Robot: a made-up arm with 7 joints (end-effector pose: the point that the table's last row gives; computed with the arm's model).
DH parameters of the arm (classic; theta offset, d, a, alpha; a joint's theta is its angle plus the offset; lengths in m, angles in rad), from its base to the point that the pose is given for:
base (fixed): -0.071 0 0 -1.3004
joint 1: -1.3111 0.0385 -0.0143 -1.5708
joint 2: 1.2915 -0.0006 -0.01 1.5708
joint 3: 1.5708 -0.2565 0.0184 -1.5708
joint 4: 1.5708 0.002 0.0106 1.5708
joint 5: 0 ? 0.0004 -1.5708
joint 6: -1.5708 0 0.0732 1.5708
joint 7: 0 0.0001 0 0
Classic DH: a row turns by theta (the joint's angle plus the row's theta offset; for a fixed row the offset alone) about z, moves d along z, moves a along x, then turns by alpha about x.
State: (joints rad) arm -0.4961 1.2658 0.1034 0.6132 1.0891 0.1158 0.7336
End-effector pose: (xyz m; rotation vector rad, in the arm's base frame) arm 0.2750 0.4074 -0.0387 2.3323 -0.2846 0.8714
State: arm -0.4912 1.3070 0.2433 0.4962 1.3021 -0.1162 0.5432
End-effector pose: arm 0.2782 0.3874 0.0036 2.4803 -0.3263 0.6127
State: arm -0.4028 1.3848 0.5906 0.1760 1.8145 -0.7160 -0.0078
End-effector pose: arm 0.2499 0.3467 0.0667 3.0114 0.2449 -0.0649
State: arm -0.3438 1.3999 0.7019 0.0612 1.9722 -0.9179 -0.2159
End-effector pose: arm 0.2333 0.3393 0.0749 -2.9889 -0.6615 0.2512
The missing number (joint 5, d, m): 0.1669
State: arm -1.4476 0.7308 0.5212 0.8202 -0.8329 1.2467 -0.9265
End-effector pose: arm 0.4282 0.2182 0.0266 -0.9168 0.0724 -1.0956
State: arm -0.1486 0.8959 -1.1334 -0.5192 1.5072 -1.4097 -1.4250
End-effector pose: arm -0.0134 0.0629 -0.2515 -1.2848 0.6960 1.6640
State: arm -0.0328 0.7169 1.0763 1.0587 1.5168 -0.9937 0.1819
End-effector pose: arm 0.0451 0.3909 -0.2982 1.3532 0.5719 -0.1211
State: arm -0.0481 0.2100 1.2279 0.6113 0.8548 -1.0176 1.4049
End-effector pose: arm 0.0496 0.2950 -0.3230 0.9436 -0.5760 1.7309
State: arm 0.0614 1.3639 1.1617 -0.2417 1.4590 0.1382 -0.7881
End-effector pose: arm 0.1396 0.2995 0.1610 2.2497 0.7815 1.1178
